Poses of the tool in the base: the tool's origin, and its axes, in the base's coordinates. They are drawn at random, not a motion.
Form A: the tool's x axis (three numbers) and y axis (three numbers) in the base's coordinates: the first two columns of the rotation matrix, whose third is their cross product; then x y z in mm.
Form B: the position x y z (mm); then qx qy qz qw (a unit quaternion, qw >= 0). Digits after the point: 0 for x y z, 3 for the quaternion.
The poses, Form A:
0.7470 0.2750 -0.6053 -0.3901 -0.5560 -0.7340 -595 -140 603
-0.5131 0.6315 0.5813 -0.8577 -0.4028 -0.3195 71 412 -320
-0.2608 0.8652 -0.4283 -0.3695 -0.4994 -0.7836 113 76 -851
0.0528 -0.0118 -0.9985 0.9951 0.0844 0.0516 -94 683 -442
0.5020 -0.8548 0.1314 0.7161 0.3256 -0.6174 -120 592 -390
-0.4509 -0.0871 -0.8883 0.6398 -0.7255 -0.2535 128 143 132
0.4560 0.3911 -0.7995 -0.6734 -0.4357 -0.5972 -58 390 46
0.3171 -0.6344 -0.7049 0.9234 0.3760 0.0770 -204 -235 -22
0.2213 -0.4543 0.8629 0.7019 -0.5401 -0.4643 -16 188 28
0.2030 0.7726 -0.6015 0.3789 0.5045 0.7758 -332 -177 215
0.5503 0.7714 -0.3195 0.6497 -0.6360 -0.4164 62 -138 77
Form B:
-595 -140 603 -0.808 0.036 0.354 0.470
71 412 -320 0.188 -0.301 0.816 0.456
113 76 -851 -0.444 -0.279 0.743 0.415
-94 683 -442 0.488 0.504 -0.469 0.537
-120 592 -390 -0.317 0.110 -0.487 0.807
128 143 132 0.472 0.293 -0.800 0.227
-58 390 46 -0.676 0.104 0.511 0.521
-204 -235 -22 0.243 0.297 -0.503 0.774
-16 188 28 -0.625 -0.099 -0.616 0.469
-332 -177 215 0.471 0.611 0.160 0.616
62 -138 77 -0.871 -0.408 0.242 0.126

